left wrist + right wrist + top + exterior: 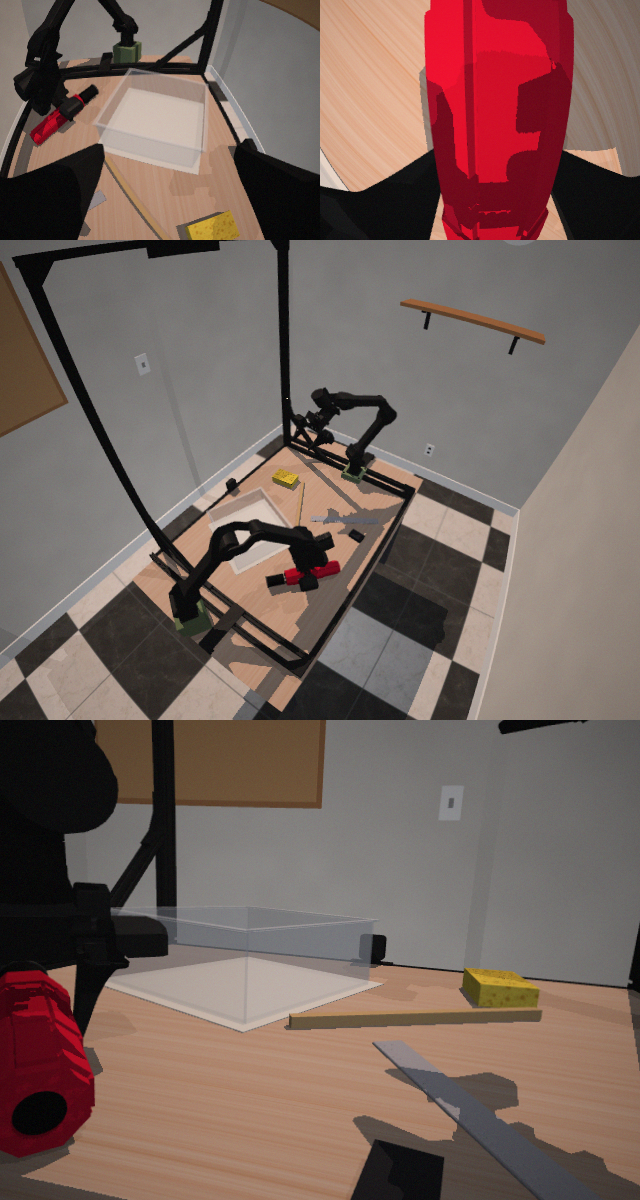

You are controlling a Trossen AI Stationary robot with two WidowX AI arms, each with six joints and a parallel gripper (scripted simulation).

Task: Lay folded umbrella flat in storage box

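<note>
Right now my right hand is 1 cm above the red folded umbrella. Also, from my right hand: grey metal strip 33 cm to the left, 4 cm below, 4 cm behind; then clear storage box 30 cm behind, 1 cm to the left, 1 cm above; then black block 29 cm to the left, 5 cm ahead, 3 cm below.
</note>
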